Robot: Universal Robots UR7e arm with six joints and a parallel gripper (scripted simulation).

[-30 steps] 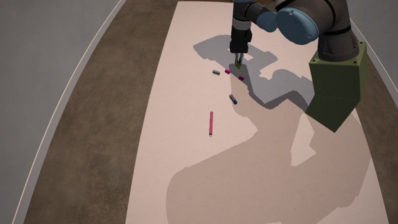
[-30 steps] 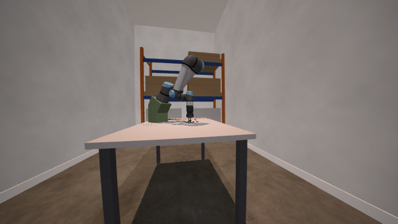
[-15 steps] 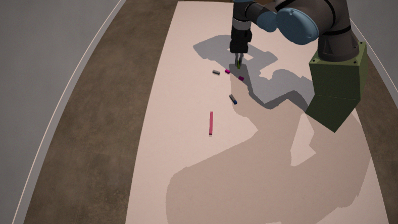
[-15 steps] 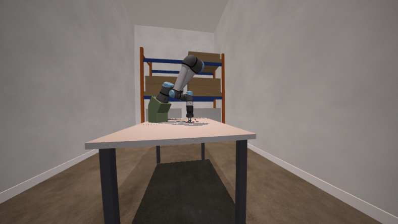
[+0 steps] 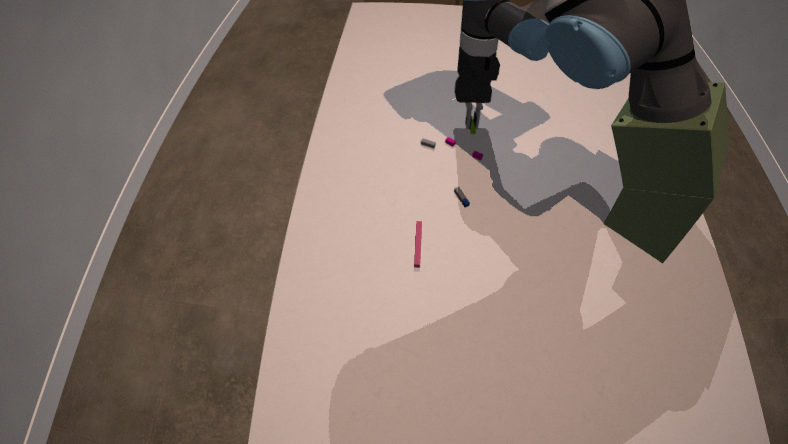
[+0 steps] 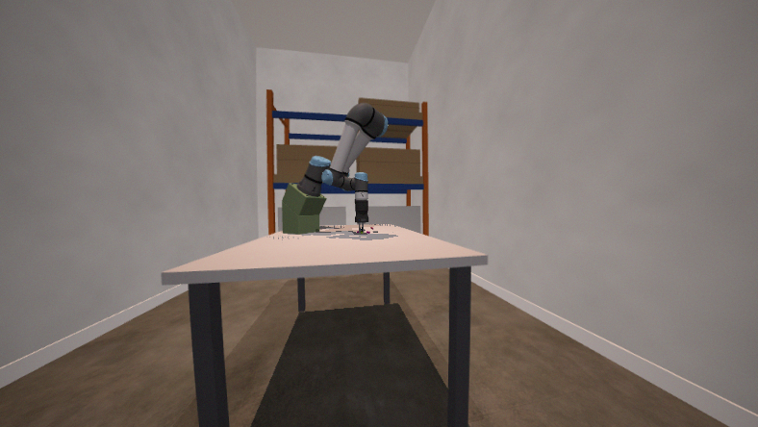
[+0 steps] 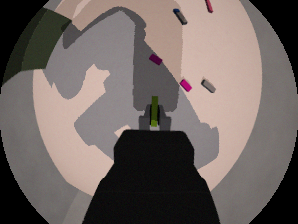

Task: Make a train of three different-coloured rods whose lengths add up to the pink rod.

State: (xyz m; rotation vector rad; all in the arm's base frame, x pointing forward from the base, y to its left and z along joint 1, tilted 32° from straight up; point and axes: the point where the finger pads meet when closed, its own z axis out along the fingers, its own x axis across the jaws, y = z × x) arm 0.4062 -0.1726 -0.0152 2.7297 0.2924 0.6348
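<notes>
Now: hand 210 mm to the right of the blue rod, 20 mm above it and 10 mm short of it. The rest, counted from my hand: lime rod (10 mm below); then pink rod (310 mm to the left, 90 mm ahead, 20 mm below); then magenta rod (90 mm to the left, 20 mm below, 10 mm behind).
</notes>
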